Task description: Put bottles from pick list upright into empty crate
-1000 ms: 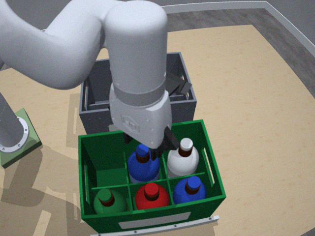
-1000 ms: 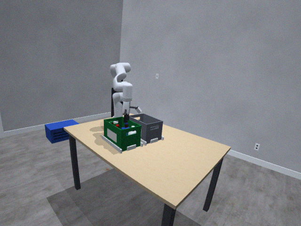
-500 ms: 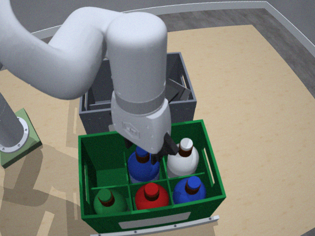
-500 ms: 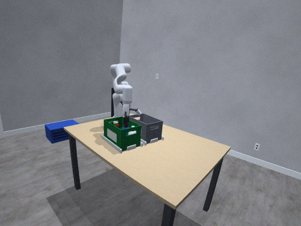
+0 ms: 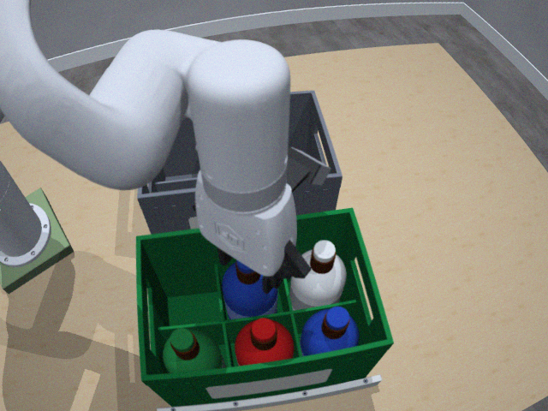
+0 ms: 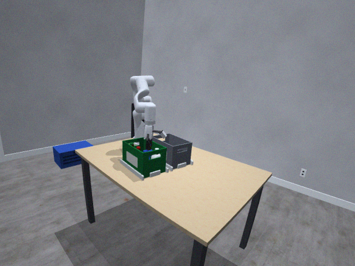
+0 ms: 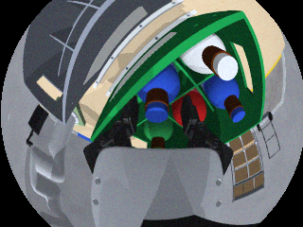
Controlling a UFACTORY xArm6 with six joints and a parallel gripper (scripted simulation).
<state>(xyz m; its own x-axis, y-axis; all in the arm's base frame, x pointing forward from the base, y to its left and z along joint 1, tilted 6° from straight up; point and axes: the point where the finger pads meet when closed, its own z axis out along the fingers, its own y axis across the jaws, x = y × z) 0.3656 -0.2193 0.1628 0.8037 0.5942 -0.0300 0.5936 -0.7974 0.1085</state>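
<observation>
The green crate lies 1 cm behind my hand, 4 cm to the right of it and 7 cm below it. The rest, counted from my hand: red-label bottle (1 cm behind, 9 cm to the right, 7 cm below); then white-label bottle (9 cm ahead, 1 cm to the right, 7 cm below); then green bottle (10 cm behind, 7 cm to the right, 7 cm below).
</observation>
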